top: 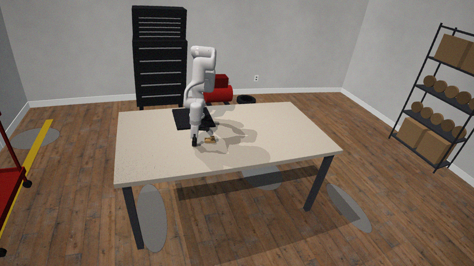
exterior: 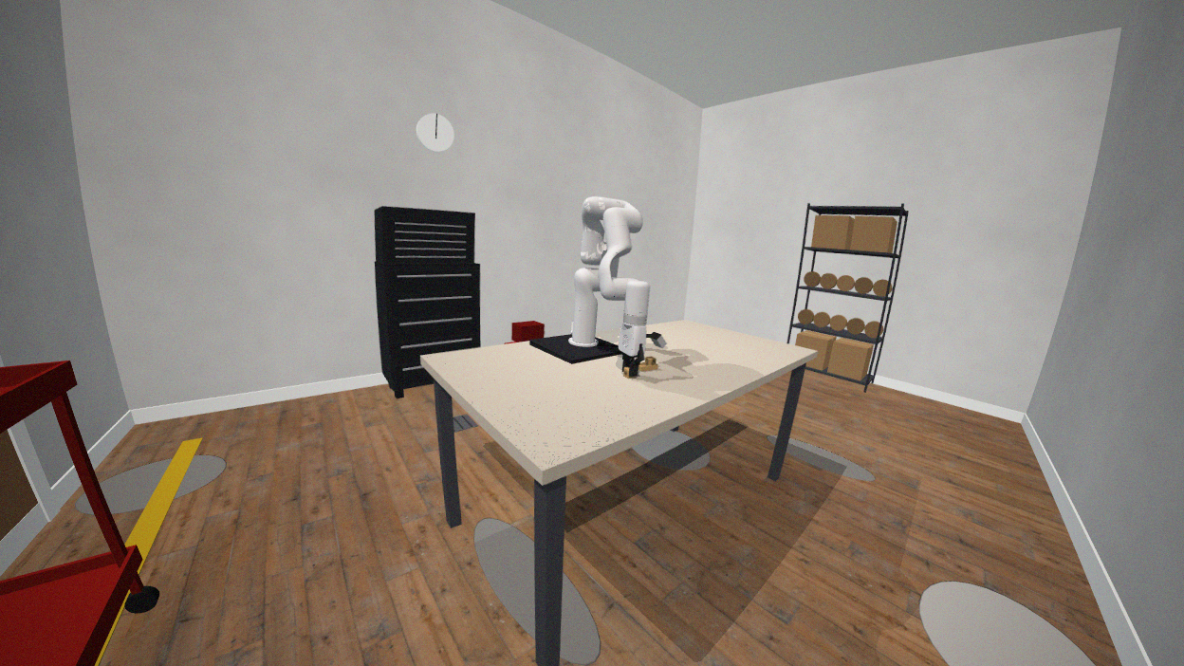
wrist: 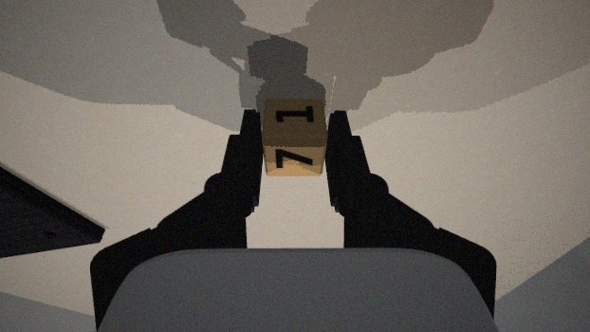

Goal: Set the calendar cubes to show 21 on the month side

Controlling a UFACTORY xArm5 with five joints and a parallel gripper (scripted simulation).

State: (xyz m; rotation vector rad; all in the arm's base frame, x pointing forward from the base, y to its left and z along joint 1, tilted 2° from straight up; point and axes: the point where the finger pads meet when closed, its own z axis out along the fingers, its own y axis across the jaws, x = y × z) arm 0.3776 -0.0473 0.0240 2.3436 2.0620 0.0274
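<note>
Now: hand 20 mm above the wooden digit cube. The rest, counted from my hand: wooden tray 110 mm to the left, 40 mm behind, 20 mm below.
</note>
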